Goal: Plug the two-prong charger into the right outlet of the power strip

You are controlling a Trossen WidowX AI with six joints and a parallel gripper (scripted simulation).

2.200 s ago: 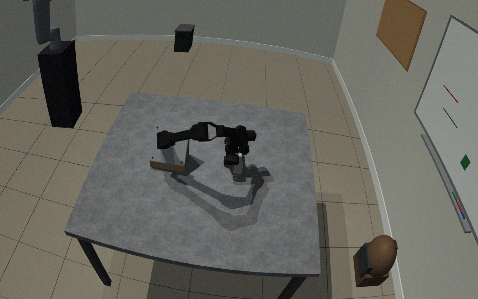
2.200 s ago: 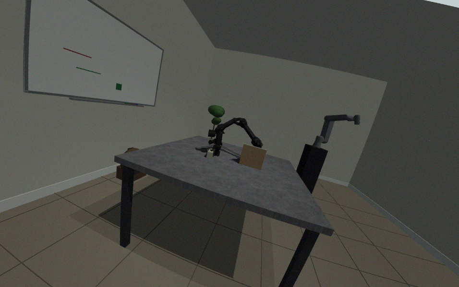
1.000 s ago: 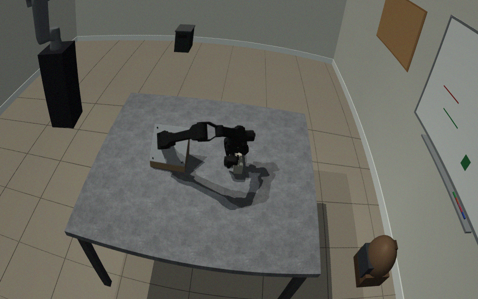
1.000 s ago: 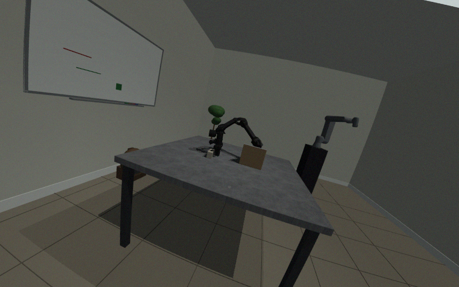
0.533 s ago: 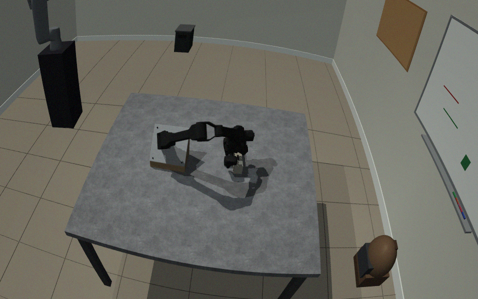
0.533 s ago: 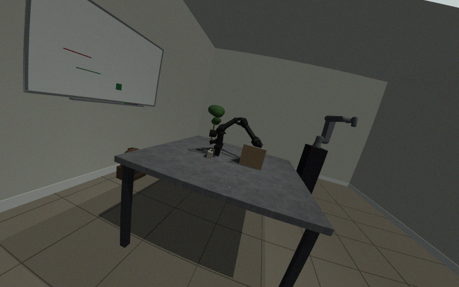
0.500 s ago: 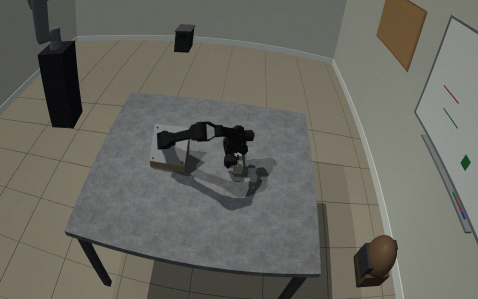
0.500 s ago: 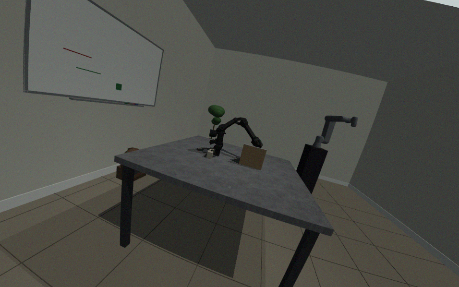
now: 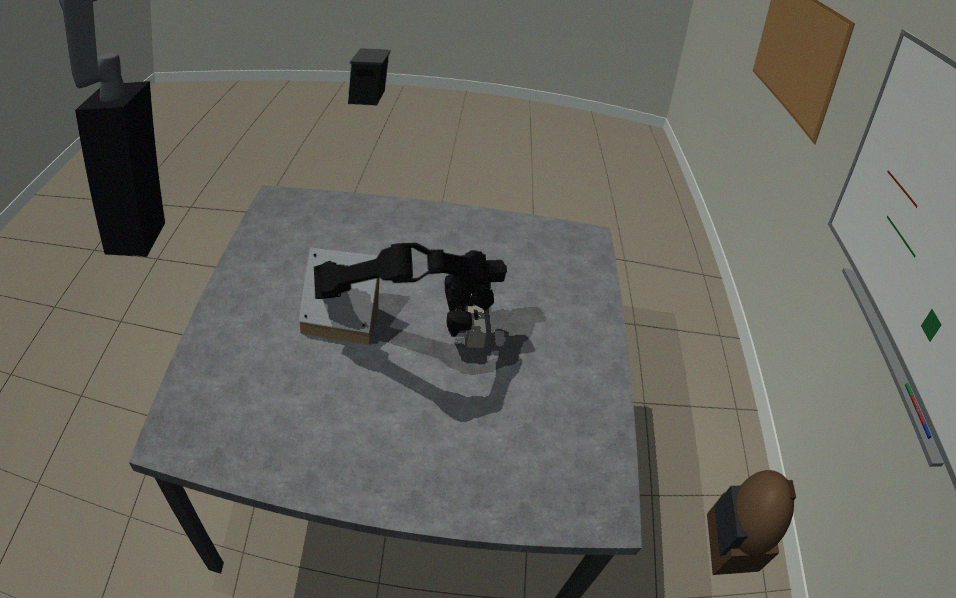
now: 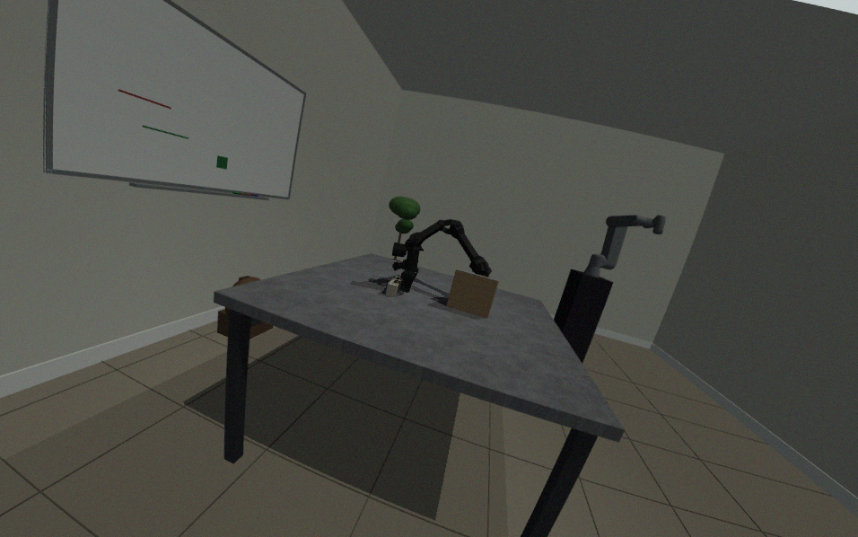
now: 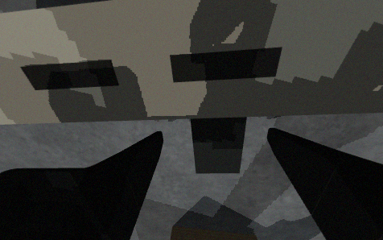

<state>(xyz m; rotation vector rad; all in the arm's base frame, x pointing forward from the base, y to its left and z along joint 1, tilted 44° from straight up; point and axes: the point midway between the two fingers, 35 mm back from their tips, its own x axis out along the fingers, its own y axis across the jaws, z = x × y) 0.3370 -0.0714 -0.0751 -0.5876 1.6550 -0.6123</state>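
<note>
The dark charger is 30 mm ahead of my gripper tip and 10 mm above it.
</note>
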